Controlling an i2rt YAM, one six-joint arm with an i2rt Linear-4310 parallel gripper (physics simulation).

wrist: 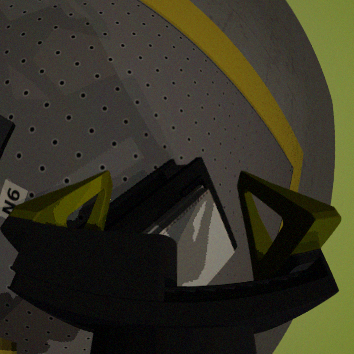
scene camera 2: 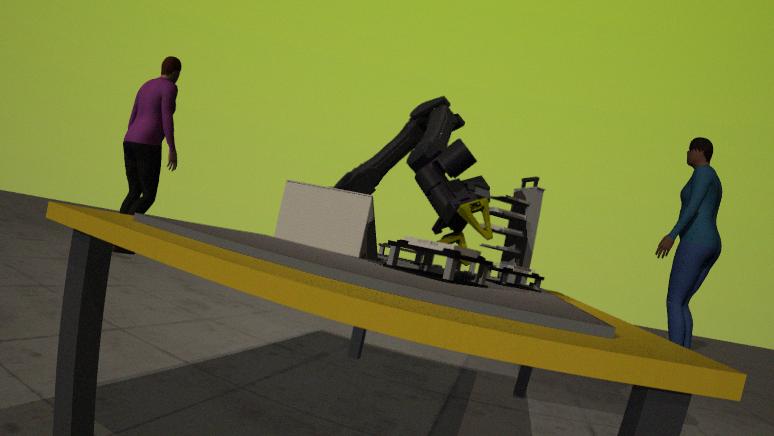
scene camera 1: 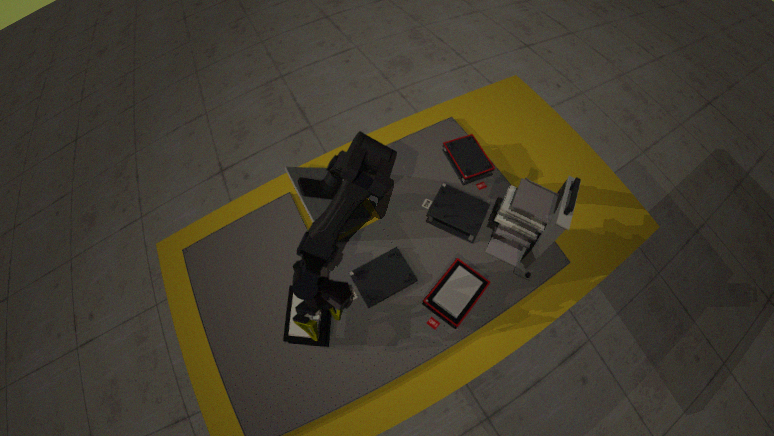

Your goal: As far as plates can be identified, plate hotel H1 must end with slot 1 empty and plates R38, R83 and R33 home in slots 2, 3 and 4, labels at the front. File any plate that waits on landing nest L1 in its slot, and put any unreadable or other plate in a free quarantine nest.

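Where they show: gripper, fingertip midpoint: [wrist: 174,177] [scene camera 2: 479,252] [scene camera 1: 327,330]; arm's base, link origin: [scene camera 2: 333,220] [scene camera 1: 328,191].
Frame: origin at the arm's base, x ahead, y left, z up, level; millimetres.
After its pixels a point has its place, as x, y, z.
Observation:
A pale plate [scene camera 1: 297,324] [scene camera 2: 427,243] {319, -224, -13} [wrist: 207,252] {362, -208, -7} lies on a black nest [scene camera 1: 287,331] {367, -243, -7} [wrist: 218,207] {399, -193, -7}; the mark on its edge is too small to read. My gripper [scene camera 1: 325,327] {399, -142, -9} [scene camera 2: 477,250] {399, -142, -9} [wrist: 174,177] {399, -142, -9} is open and low, its fingers spread to both sides of this plate, with nothing gripped. The plate hotel [scene camera 1: 564,216] {437, 467, 247} [scene camera 2: 532,219] {443, 443, 140} stands at the right, with pale plates on middle shelves in scene camera 2; their labels are unreadable and the slot numbers cannot be told. Another pale plate [scene camera 1: 460,288] {433, 236, -17} lies in a red-rimmed nest [scene camera 1: 439,280] {376, 205, -71} with a red tag.
A dark nest [scene camera 1: 384,277] {305, 60, -59} with no plate on it stands beside the gripper; a tag reading N6 [wrist: 13,198] {318, -49, -71} is next to it. A second dark nest [scene camera 1: 460,211] {222, 345, -11} stands near the hotel. A red-rimmed nest [scene camera 1: 469,156] {40, 486, -31} without a plate stands at the back. Two people stand beyond the table.

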